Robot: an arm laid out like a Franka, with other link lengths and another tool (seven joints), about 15 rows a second.
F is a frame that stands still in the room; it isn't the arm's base.
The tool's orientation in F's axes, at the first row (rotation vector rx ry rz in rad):
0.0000 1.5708 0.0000
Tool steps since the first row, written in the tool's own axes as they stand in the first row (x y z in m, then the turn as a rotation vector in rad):
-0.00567 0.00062 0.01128 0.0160 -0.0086 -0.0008
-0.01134 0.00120 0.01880 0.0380 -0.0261 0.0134
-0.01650 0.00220 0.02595 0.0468 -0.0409 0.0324
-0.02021 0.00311 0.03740 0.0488 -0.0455 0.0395
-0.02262 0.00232 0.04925 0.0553 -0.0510 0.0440
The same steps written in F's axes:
0.01128 0.00062 0.00567 -0.0008 -0.0086 -0.0160
0.01880 0.00120 0.01134 0.0134 -0.0261 -0.0380
0.02595 0.00220 0.01650 0.0324 -0.0409 -0.0468
0.03740 0.00311 0.02021 0.0395 -0.0455 -0.0488
0.04925 0.00232 0.02262 0.0440 -0.0510 -0.0553

